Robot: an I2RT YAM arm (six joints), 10 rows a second.
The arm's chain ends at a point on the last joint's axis. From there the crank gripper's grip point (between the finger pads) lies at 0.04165 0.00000 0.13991 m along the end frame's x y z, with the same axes.
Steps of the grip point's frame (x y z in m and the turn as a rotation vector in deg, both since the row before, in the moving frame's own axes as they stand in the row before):
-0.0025, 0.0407, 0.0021, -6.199, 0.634, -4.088
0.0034, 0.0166, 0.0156, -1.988, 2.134, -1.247
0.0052, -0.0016, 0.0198, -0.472, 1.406, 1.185
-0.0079, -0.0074, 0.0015, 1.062, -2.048, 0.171
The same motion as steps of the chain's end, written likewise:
-0.0045, 0.0286, 0.0032, -6.199, 0.634, -4.088
-0.0018, 0.0127, 0.0173, -1.988, 2.134, -1.247
0.0018, -0.0036, 0.0209, -0.472, 1.406, 1.185
-0.0029, -0.0049, 0.0001, 1.062, -2.048, 0.171

